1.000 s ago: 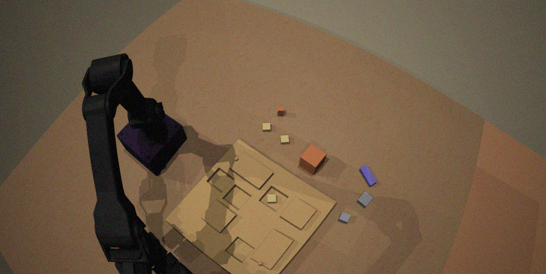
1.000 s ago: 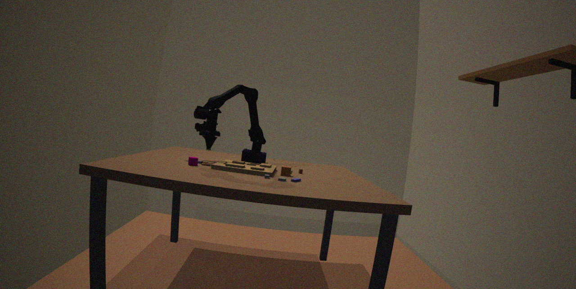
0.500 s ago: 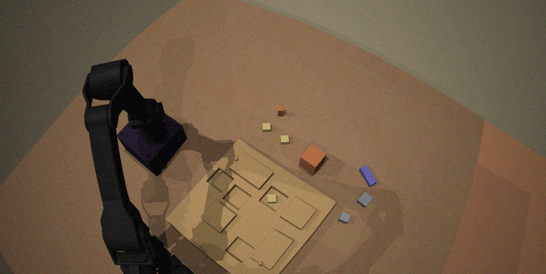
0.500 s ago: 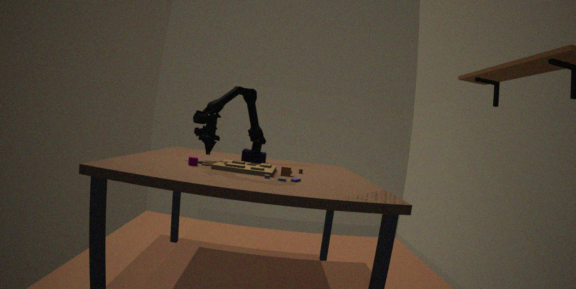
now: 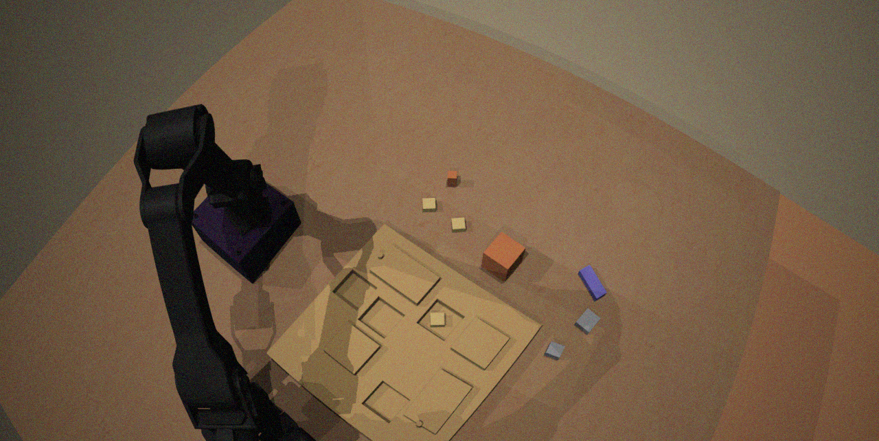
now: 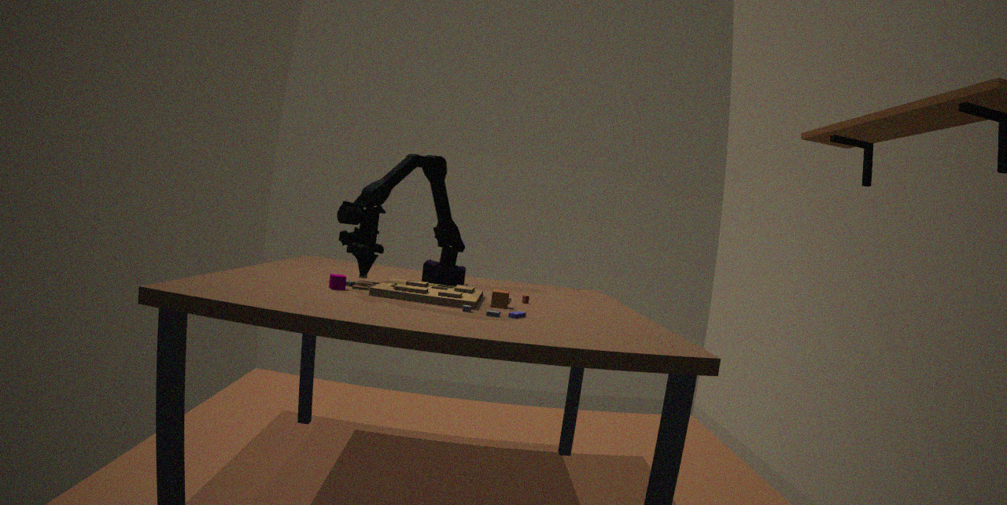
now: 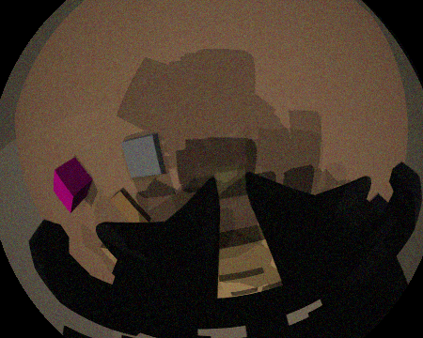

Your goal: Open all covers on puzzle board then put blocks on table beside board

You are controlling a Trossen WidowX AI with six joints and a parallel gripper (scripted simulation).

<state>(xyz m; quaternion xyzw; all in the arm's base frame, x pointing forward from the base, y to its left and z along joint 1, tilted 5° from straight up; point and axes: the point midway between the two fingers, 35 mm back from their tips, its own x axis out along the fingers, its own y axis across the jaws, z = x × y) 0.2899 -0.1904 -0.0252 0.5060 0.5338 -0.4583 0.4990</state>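
My gripper tip is 3 cm short of the tan puzzle board, 25 cm to the right of it and 1 cm above it. The rest, counted from my gripper tip: grey block 7 cm ahead, 2 cm to the right, 2 cm below; then magenta cube 18 cm ahead, 1 cm below; then orange cube 3 cm ahead, 44 cm to the left.
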